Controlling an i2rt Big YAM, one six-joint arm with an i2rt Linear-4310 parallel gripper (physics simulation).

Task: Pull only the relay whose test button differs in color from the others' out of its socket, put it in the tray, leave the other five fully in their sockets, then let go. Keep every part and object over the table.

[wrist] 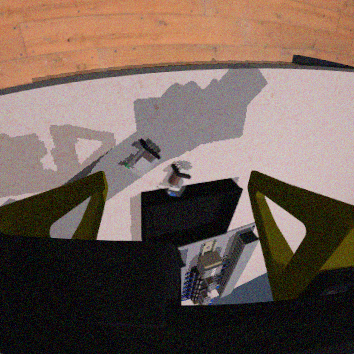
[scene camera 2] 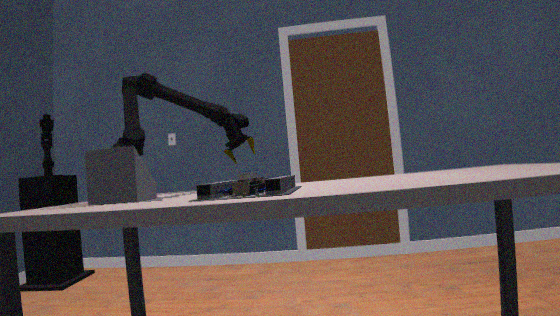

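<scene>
My gripper is open and empty, high above the table, with its yellow fingers wide apart. The black tray lies below and between the fingers in the wrist view. Beside it is the grey socket panel, partly hidden by the gripper body. Some relays and blue parts show on it, but their button colors cannot be told. A clear relay-like part with a blue end lies by the tray's far rim. Another with a green spot lies on the table farther out.
The table has its far edge at the top of the wrist view, with wooden floor beyond. The arm stands on a grey block at the table's left. A second arm stands on a black pedestal behind the table.
</scene>
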